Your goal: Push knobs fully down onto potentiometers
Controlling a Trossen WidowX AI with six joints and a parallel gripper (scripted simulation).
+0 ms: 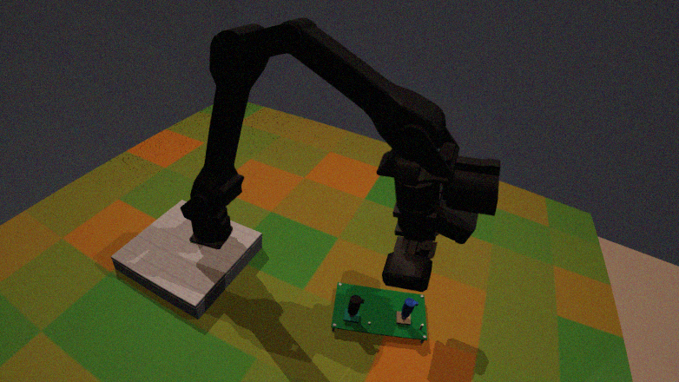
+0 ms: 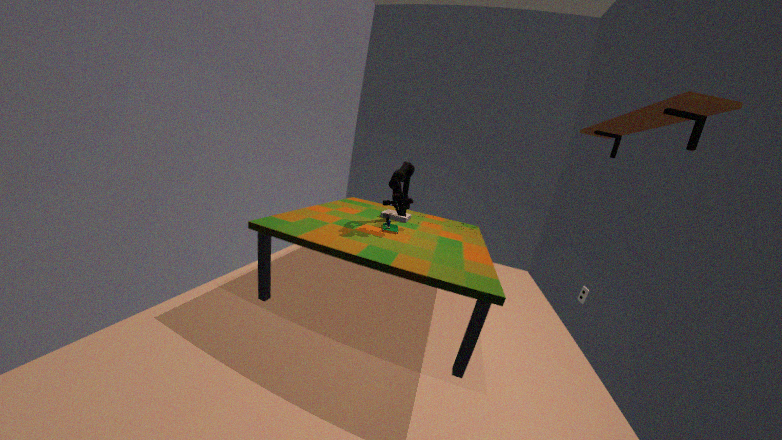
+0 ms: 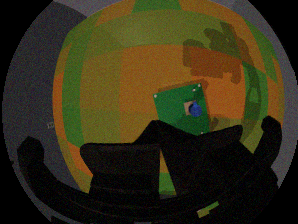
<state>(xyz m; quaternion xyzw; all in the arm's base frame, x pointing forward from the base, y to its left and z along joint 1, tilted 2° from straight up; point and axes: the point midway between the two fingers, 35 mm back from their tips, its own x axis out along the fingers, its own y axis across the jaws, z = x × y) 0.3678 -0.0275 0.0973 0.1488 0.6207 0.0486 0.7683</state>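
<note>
The black knob is 80 mm behind my gripper tip, 70 mm to the right of it and 60 mm below it. From my gripper tip the other things lie so: blue knob 60 mm below, 50 mm to the right.
</note>
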